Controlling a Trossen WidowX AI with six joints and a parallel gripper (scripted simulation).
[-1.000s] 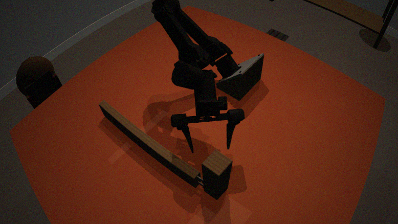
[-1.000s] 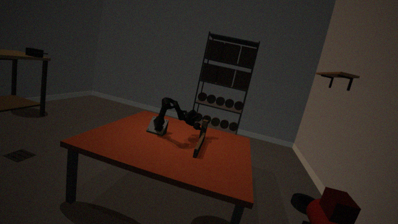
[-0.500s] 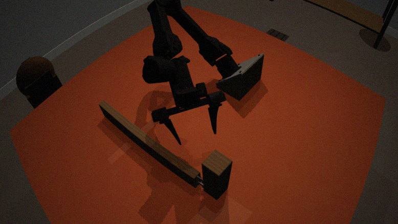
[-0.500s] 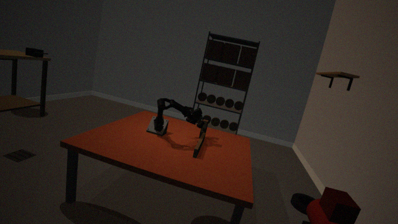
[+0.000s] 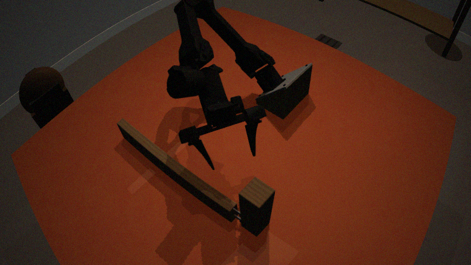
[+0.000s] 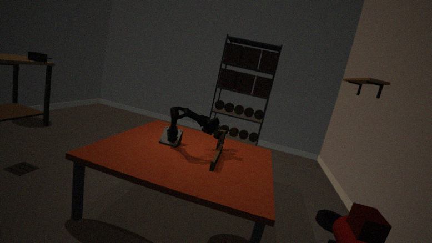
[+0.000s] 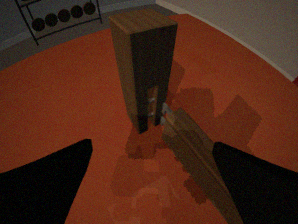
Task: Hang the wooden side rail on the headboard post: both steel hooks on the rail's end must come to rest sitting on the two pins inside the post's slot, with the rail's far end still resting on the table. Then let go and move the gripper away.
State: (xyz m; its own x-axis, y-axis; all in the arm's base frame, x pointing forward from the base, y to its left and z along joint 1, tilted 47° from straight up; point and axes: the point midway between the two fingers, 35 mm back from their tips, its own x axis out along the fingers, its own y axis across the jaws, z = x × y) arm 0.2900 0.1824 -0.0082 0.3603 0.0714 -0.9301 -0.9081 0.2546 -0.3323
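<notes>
My gripper tip is now 3 cm short of the wooden headboard post, 10 cm to the right of it and 5 cm above it.
</notes>
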